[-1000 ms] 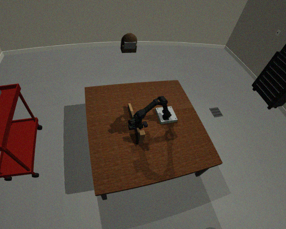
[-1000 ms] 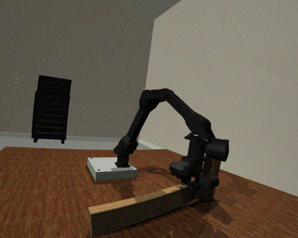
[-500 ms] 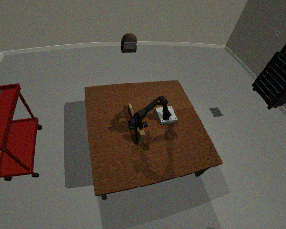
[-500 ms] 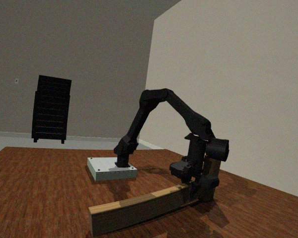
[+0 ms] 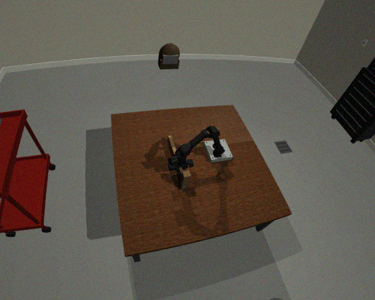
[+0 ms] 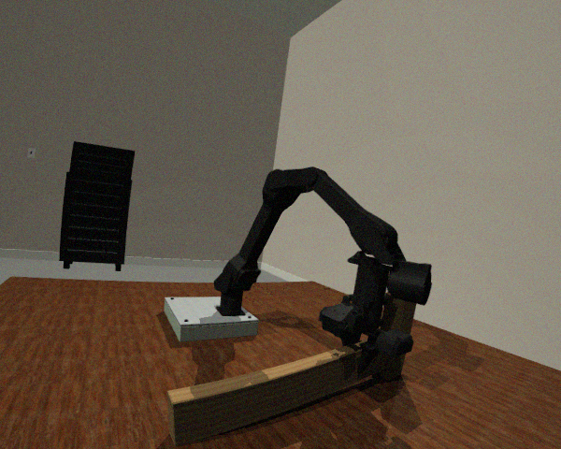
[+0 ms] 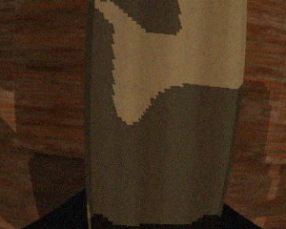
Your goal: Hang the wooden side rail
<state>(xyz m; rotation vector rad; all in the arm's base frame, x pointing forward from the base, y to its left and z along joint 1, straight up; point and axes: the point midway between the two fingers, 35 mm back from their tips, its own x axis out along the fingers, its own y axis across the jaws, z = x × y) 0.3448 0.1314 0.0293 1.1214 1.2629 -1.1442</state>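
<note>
Right now my gripper tip is 11 cm to the right of the headboard post, 4 cm below it and 1 cm past it.
</note>
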